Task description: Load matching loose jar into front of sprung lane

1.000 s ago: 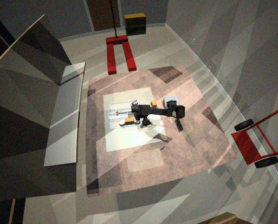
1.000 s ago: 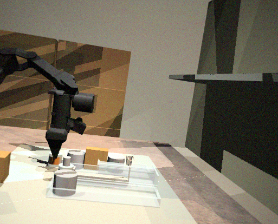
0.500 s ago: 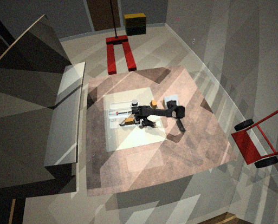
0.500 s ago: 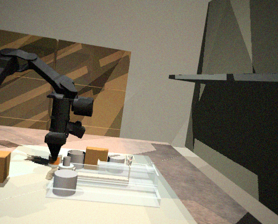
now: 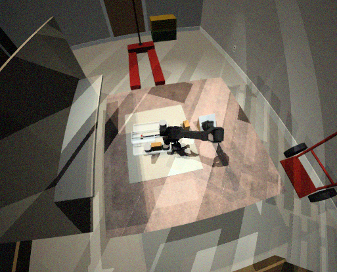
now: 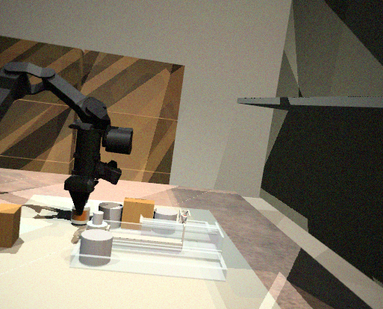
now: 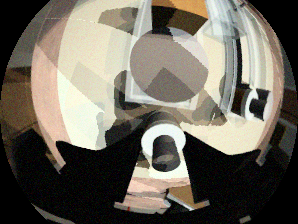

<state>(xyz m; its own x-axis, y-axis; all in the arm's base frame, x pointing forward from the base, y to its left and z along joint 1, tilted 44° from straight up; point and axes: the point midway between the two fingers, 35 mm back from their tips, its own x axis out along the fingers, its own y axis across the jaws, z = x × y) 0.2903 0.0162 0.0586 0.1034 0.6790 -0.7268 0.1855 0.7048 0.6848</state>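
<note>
My gripper tip is 18 cm short of the rack, 14 cm to the left of it and 1 cm above it. Round my gripper tip: pusher plate (14 cm ahead, 13 cm to the right, 2 cm above).
</note>
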